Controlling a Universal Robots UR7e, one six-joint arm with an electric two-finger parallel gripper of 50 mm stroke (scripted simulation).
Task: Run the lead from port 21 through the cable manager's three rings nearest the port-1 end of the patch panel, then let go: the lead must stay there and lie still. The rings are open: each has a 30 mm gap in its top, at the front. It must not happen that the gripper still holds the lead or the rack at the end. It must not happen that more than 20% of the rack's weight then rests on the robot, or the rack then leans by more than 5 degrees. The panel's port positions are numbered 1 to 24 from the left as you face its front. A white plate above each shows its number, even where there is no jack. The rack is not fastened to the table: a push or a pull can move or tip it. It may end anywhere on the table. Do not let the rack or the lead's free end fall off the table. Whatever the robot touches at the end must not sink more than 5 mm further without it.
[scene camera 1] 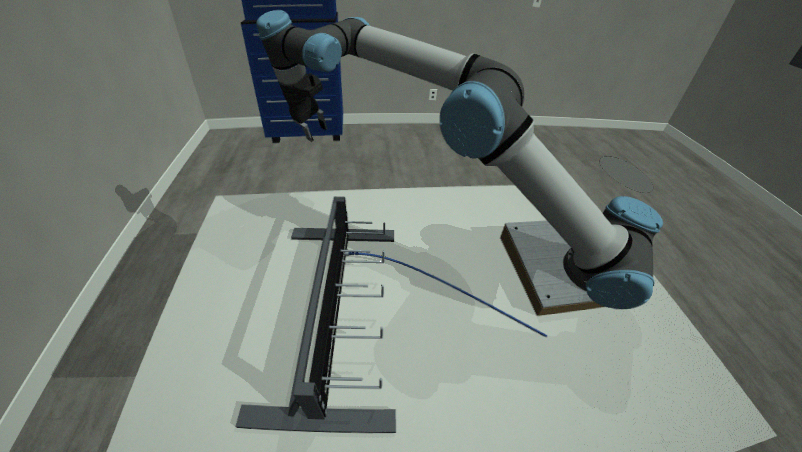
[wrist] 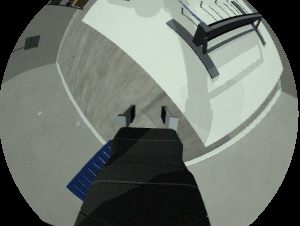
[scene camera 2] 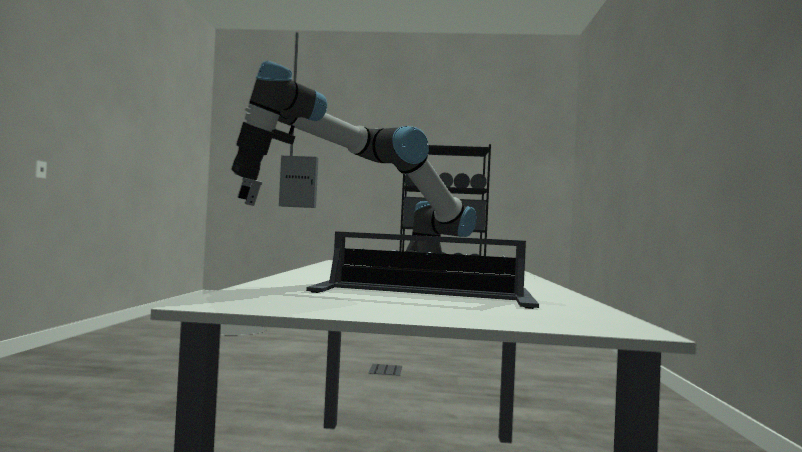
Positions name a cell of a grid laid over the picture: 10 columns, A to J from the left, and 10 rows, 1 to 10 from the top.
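Note:
My gripper (scene camera 2: D5), (scene camera 1: D3), (wrist: E5). A rack (scene camera 1: D9), (scene camera 2: F7).

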